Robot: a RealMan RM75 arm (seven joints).
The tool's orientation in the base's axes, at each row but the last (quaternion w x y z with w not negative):
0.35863, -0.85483, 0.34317, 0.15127
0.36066, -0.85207, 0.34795, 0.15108
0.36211, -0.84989, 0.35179, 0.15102
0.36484, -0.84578, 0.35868, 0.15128
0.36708, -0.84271, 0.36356, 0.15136
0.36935, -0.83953, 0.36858, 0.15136
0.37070, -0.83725, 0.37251, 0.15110
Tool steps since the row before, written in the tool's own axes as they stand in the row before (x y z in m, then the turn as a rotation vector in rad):
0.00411, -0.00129, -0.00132, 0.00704, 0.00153, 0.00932
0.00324, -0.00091, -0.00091, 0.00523, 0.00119, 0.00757
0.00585, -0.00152, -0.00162, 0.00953, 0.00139, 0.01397
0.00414, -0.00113, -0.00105, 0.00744, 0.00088, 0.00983
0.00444, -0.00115, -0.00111, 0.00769, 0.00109, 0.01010
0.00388, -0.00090, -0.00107, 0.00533, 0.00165, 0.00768
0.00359, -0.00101, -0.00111, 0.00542, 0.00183, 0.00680
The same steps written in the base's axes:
0.00387, -0.00226, -0.00050, 0.00388, 0.00254, -0.01083
0.00295, -0.00177, -0.00055, 0.00284, 0.00233, -0.00852
0.00521, -0.00328, -0.00110, 0.00573, 0.00475, -0.01525
0.00369, -0.00228, -0.00085, 0.00461, 0.00302, -0.01106
0.00388, -0.00250, -0.00097, 0.00463, 0.00299, -0.01148
0.00329, -0.00234, -0.00086, 0.00257, 0.00217, -0.00888
0.00315, -0.00220, -0.00063, 0.00248, 0.00139, -0.00842

